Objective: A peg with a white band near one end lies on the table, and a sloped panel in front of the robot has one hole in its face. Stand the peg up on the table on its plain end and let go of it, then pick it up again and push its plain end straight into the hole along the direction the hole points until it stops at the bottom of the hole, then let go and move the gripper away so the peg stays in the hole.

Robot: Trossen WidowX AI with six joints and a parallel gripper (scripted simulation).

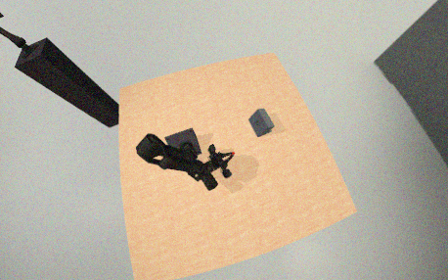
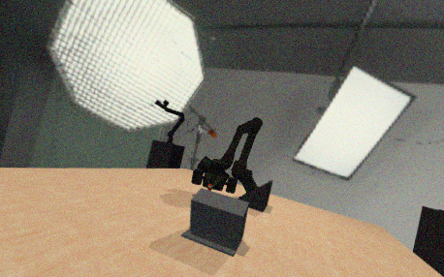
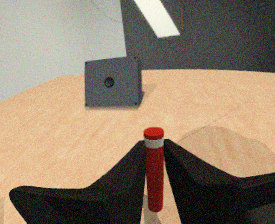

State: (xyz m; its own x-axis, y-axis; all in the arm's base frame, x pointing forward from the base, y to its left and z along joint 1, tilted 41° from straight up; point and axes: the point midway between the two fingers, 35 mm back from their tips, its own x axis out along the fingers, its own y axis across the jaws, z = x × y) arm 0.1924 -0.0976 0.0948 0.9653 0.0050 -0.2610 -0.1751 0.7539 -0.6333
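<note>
The red peg is 10 mm below my gripper tip. Round my gripper tip: sloped panel: 230 mm ahead, 120 mm to the left, 20 mm below.
</note>
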